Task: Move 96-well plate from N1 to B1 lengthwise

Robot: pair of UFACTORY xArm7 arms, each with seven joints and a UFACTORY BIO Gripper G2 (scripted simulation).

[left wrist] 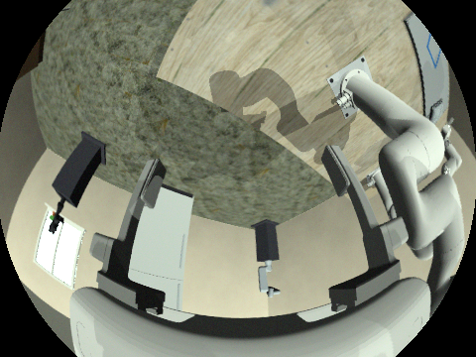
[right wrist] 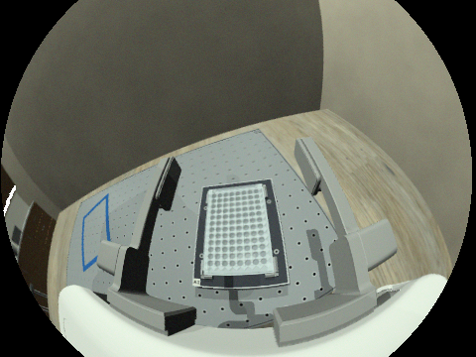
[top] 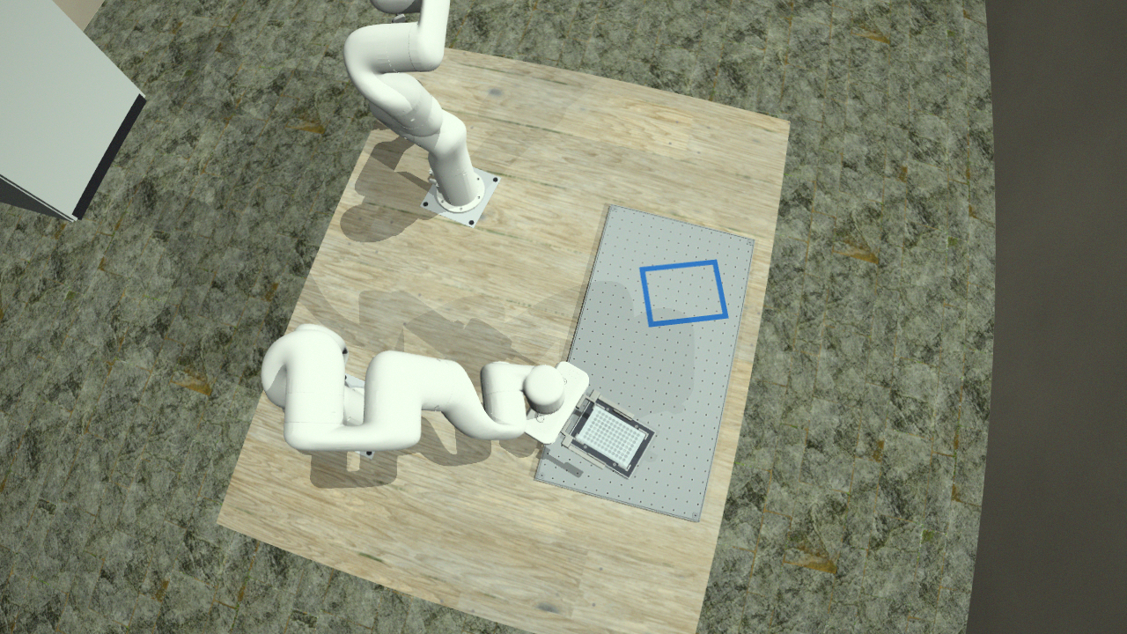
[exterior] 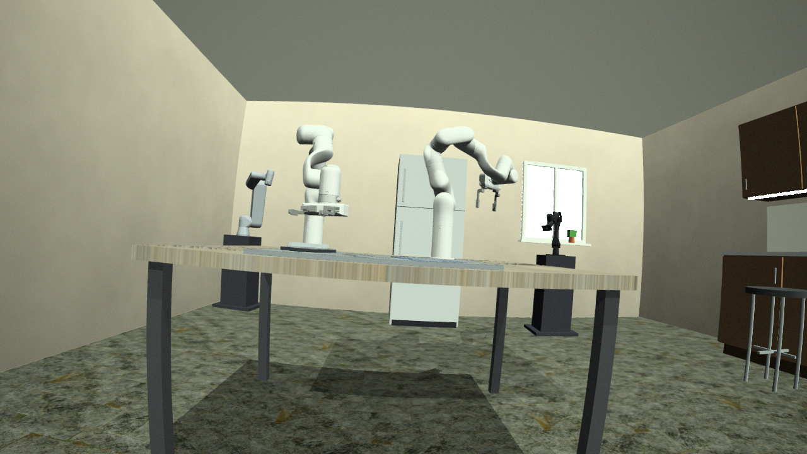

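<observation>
Right now the clear 96-well plate is 11 cm below my right hand, 2 cm to the left of it and 1 cm ahead of it. Round my right hand: dark plate nest 12 cm below, 2 cm to the left, 1 cm ahead.
</observation>
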